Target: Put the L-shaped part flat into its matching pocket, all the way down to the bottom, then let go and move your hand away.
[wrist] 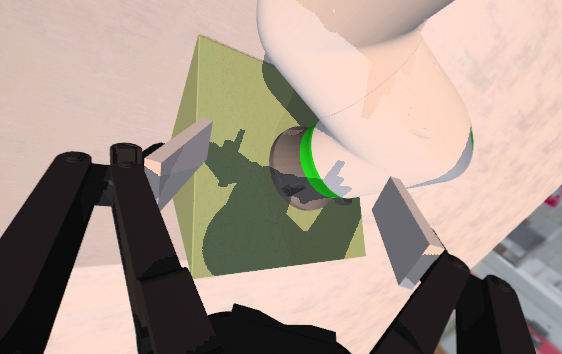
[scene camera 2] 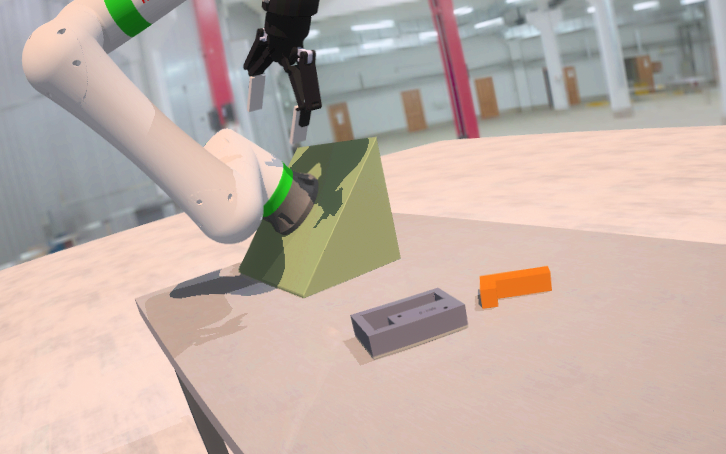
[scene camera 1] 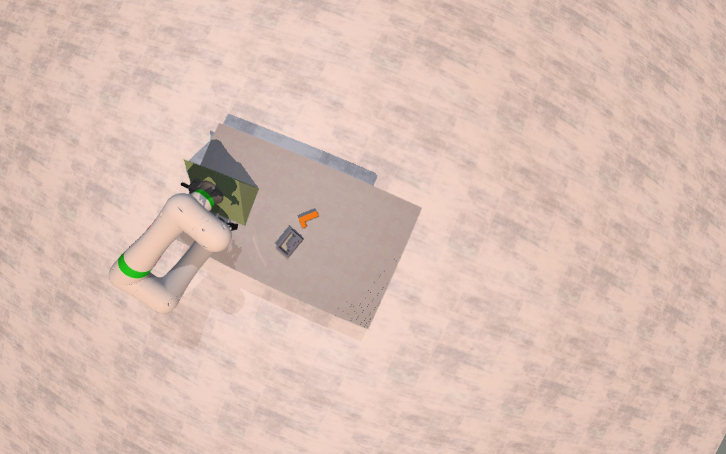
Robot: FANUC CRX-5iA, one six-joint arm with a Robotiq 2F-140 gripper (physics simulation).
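Seen in the pictures: gripper, between the fingertips: (wrist: 296, 167) (scene camera 2: 275, 124); arm's base, origin of its link: (wrist: 303, 168) (scene camera 2: 297, 205) (scene camera 1: 212, 191).
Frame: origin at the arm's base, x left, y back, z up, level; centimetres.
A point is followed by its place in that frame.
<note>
The orange L-shaped part (scene camera 1: 308, 216) @(x 9.2, y -53.8, z -11.0 cm) (scene camera 2: 522, 282) @(x 8.6, y -55.7, z -11.9 cm) lies flat on the table, a short gap from the grey block. The grey block (scene camera 1: 297, 245) @(x -8.3, y -54.8, z -10.5 cm) (scene camera 2: 420, 335) @(x -10.6, y -54.1, z -12.6 cm) has the L-shaped pocket in its top, and no part sits in the pocket. My gripper (scene camera 2: 276, 109) @(x -9.0, y -19.0, z 18.4 cm) (wrist: 296, 167) @(x -9.0, y -19.0, z 18.4 cm) is wide open and empty, high above the table beside the top of the green wedge, well away from the part and the block. In scene camera 1 the arm partly hides the gripper. The part and the block do not show in the wrist view.
A green wedge (scene camera 1: 250, 206) @(x 0.4, y -19.4, z -11.8 cm) (scene camera 2: 358, 230) @(x 3.2, y -19.2, z -5.2 cm) (wrist: 225, 90) @(x -6.6, y -15.4, z -7.7 cm) stands at one end of the table (scene camera 1: 348, 256) @(x -2.5, y -83.6, z -14.0 cm) (scene camera 2: 535, 385) @(x -10.2, y -73.7, z -14.0 cm). The arm's base (scene camera 2: 293, 208) @(x -3.7, y -6.2, z 0.5 cm) (wrist: 292, 155) @(x -3.2, y -6.3, z 2.8 cm) is fixed on its sloping face. A grey strip (scene camera 1: 299, 144) runs along one long table edge.
</note>
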